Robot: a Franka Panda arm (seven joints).
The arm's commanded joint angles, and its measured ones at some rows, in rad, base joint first. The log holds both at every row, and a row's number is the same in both.
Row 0, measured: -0.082 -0.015 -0.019 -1.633 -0.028 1.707 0.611
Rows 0 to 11, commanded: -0.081 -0.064 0.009 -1.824 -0.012 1.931 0.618; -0.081 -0.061 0.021 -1.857 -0.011 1.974 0.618; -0.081 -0.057 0.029 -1.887 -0.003 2.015 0.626; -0.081 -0.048 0.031 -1.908 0.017 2.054 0.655; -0.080 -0.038 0.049 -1.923 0.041 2.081 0.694; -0.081 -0.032 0.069 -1.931 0.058 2.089 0.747; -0.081 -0.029 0.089 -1.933 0.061 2.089 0.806; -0.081 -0.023 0.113 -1.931 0.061 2.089 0.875; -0.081 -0.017 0.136 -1.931 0.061 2.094 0.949; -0.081 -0.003 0.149 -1.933 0.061 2.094 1.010; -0.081 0.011 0.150 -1.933 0.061 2.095 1.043; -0.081 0.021 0.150 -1.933 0.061 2.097 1.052
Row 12, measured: -0.071 -0.003 0.132 -1.925 0.049 2.073 0.967
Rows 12 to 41, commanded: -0.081 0.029 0.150 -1.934 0.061 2.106 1.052; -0.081 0.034 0.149 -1.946 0.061 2.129 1.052; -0.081 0.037 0.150 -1.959 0.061 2.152 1.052; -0.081 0.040 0.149 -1.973 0.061 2.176 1.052; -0.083 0.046 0.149 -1.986 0.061 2.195 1.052; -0.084 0.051 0.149 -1.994 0.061 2.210 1.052; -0.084 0.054 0.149 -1.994 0.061 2.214 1.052; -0.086 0.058 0.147 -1.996 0.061 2.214 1.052; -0.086 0.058 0.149 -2.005 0.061 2.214 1.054; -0.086 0.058 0.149 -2.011 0.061 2.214 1.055; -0.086 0.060 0.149 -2.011 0.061 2.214 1.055; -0.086 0.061 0.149 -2.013 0.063 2.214 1.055; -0.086 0.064 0.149 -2.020 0.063 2.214 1.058; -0.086 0.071 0.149 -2.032 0.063 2.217 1.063; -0.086 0.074 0.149 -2.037 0.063 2.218 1.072; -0.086 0.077 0.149 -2.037 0.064 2.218 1.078; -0.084 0.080 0.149 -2.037 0.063 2.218 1.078; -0.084 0.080 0.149 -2.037 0.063 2.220 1.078; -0.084 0.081 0.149 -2.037 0.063 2.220 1.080; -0.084 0.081 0.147 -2.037 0.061 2.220 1.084; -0.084 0.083 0.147 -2.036 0.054 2.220 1.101; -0.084 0.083 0.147 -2.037 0.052 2.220 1.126; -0.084 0.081 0.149 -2.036 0.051 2.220 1.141; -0.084 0.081 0.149 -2.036 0.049 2.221 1.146; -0.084 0.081 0.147 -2.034 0.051 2.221 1.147; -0.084 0.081 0.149 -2.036 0.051 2.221 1.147; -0.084 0.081 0.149 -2.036 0.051 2.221 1.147; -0.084 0.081 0.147 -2.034 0.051 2.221 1.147; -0.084 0.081 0.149 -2.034 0.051 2.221 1.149; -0.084 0.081 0.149 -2.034 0.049 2.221 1.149
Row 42, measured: -0.081 0.087 0.143 -2.028 0.049 2.195 1.132
